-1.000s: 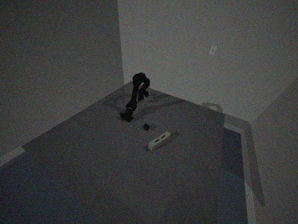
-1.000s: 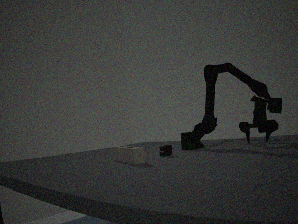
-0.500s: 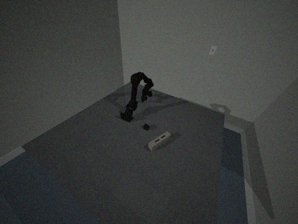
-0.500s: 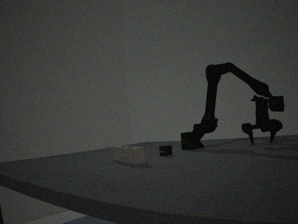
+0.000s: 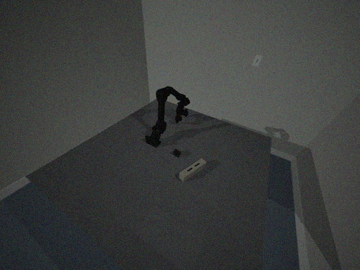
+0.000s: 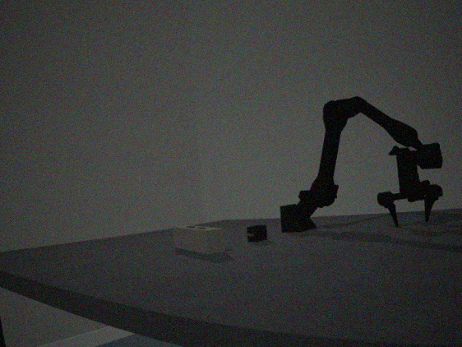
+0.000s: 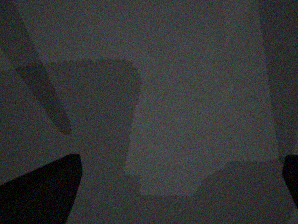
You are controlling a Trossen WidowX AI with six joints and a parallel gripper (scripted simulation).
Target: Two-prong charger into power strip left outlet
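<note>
Right now the charger is 410 mm to the right of my gripper tip, 180 mm ahead of it and 20 mm above it.
</note>
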